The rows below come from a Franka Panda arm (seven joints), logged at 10 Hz.
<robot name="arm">
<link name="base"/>
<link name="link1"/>
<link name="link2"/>
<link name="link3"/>
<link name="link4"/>
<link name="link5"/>
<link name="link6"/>
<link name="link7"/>
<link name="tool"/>
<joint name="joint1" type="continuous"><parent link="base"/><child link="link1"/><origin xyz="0.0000 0.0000 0.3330" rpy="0.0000 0.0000 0.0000"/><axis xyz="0 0 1"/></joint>
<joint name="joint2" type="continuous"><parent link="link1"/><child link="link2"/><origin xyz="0.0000 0.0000 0.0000" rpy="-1.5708 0.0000 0.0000"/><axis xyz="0 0 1"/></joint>
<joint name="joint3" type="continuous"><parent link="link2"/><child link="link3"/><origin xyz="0.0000 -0.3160 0.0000" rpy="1.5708 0.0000 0.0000"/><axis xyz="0 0 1"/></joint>
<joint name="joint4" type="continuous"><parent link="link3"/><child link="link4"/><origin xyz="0.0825 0.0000 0.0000" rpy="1.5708 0.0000 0.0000"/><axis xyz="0 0 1"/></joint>
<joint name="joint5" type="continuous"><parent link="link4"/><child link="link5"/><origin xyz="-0.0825 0.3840 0.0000" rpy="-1.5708 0.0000 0.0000"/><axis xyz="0 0 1"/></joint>
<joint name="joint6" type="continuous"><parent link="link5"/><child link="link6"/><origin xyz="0.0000 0.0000 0.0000" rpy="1.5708 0.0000 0.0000"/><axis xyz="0 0 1"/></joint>
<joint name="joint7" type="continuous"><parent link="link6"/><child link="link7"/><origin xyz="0.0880 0.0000 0.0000" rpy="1.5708 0.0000 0.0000"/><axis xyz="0 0 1"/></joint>
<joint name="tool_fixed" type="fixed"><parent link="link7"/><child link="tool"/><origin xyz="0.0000 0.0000 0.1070" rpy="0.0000 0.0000 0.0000"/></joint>
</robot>
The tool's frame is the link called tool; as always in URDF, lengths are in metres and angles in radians. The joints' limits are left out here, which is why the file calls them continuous.
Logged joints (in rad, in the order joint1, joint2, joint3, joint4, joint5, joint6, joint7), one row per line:
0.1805, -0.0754, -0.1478, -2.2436, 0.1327, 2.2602, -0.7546
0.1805, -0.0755, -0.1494, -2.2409, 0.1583, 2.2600, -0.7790
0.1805, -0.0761, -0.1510, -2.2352, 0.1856, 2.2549, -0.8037
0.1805, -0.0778, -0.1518, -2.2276, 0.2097, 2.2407, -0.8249
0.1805, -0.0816, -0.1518, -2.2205, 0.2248, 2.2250, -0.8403
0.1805, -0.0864, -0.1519, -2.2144, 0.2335, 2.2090, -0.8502
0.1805, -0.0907, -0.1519, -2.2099, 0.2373, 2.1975, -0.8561
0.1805, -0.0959, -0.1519, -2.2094, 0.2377, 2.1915, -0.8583
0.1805, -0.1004, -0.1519, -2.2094, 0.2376, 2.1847, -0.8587
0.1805, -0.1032, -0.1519, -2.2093, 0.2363, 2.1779, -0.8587
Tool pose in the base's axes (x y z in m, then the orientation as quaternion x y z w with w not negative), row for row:
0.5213, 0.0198, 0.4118, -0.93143, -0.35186, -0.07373, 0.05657
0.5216, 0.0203, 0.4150, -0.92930, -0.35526, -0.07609, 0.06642
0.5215, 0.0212, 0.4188, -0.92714, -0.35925, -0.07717, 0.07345
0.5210, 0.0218, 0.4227, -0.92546, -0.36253, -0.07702, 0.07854
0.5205, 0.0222, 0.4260, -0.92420, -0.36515, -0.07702, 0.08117
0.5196, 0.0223, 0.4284, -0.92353, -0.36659, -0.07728, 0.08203
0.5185, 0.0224, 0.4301, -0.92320, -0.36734, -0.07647, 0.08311
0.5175, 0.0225, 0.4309, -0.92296, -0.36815, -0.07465, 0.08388
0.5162, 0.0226, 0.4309, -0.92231, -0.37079, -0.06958, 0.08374
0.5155, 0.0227, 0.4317, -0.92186, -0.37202, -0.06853, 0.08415
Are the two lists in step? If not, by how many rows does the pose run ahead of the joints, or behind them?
The pose runs 2 rows ahead of the joints: the pose in row i belongs to the joints in row i + 2.
